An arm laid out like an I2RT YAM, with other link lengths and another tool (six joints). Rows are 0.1 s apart.
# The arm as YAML. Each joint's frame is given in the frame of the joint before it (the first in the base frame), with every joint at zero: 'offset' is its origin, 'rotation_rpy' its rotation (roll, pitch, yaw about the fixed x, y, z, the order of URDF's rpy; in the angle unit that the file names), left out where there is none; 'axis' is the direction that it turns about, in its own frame. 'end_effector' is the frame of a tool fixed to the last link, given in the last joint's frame.
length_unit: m
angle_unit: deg
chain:
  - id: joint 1
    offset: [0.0, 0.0, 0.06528]
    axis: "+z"
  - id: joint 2
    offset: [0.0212, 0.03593, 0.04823]
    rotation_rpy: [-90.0, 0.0, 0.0]
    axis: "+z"
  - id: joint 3
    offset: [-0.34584, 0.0, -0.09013]
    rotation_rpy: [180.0, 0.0, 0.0]
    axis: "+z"
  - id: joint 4
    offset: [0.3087, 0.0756, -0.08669]
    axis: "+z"
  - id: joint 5
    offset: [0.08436, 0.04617, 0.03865]
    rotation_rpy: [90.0, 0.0, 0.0]
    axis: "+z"
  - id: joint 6
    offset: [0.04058, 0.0, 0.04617]
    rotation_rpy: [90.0, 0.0, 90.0]
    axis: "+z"
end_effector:
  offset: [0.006, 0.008, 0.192]
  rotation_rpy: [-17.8, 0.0, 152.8]
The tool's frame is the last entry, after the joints.
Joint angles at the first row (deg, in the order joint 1, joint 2, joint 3, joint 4, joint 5, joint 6):
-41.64 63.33 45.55 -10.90 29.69 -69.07
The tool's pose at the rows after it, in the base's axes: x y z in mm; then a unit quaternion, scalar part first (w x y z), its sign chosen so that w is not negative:
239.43, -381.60, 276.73, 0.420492, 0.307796, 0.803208, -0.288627
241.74, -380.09, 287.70, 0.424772, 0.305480, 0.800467, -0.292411
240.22, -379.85, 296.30, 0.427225, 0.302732, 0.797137, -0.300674
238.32, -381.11, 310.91, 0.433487, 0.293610, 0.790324, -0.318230
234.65, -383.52, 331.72, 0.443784, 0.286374, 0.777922, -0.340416
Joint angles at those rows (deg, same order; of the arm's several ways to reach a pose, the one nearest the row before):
-40.81 62.79 45.62 -10.05 30.48 -70.00
-40.15 62.54 46.79 -10.76 31.14 -70.04
-39.94 62.03 47.11 -10.53 31.87 -70.71
-39.82 61.22 47.02 -8.59 32.80 -72.72
-39.90 60.31 47.19 -6.03 33.93 -74.88

